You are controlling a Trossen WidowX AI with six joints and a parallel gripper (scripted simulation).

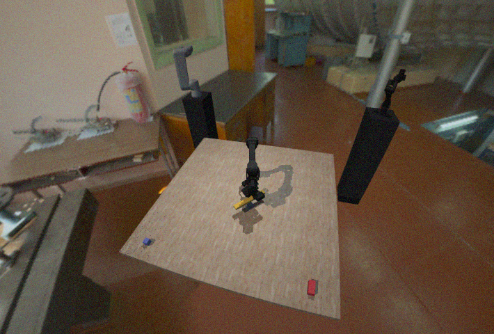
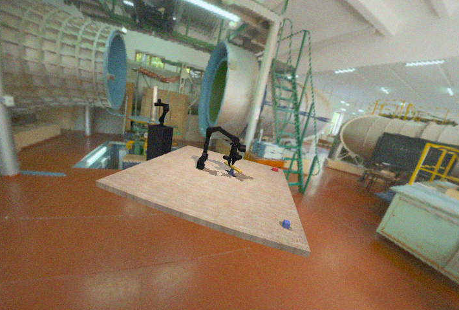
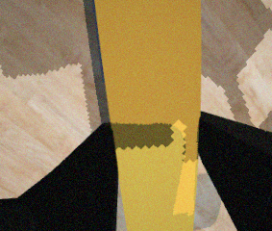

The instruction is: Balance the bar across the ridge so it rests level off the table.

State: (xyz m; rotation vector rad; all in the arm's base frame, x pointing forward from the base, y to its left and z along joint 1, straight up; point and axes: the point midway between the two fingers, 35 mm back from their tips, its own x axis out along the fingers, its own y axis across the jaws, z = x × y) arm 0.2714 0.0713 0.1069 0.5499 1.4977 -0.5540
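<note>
My gripper tip is 20 mm short of the yellow bar and 20 mm to the left of it. From my gripper tip the other things lie so: blue cube 470 mm ahead, 570 mm to the right, 60 mm below; then red block 470 mm ahead, 430 mm to the left, 60 mm below.
</note>
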